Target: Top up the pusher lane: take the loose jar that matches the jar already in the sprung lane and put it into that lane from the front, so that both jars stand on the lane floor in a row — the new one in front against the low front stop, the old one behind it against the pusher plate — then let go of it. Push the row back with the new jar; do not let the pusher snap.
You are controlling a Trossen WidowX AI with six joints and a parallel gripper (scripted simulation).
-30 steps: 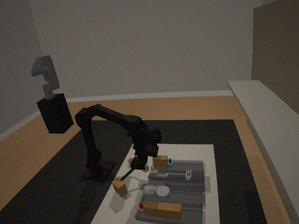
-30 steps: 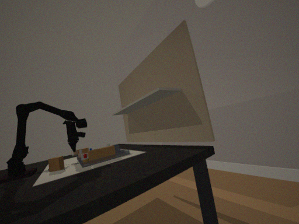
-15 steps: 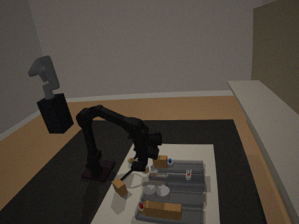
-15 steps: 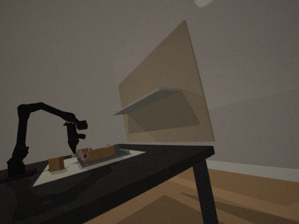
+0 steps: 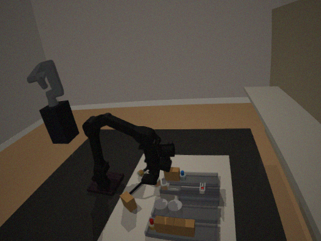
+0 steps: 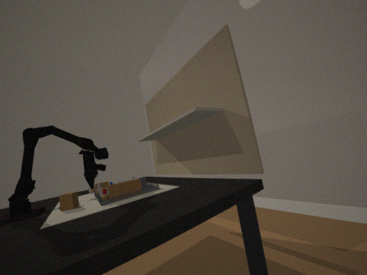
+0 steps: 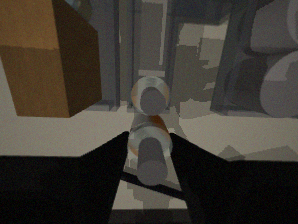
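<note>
Right now the black bar is 12 cm behind my gripper tip and 5 cm below it. The rest, counted from my gripper tip: red mark: 22 cm ahead, 5 cm to the right, 1 cm above; then grey lane: 18 cm ahead, 4 cm to the right, 4 cm below.
</note>
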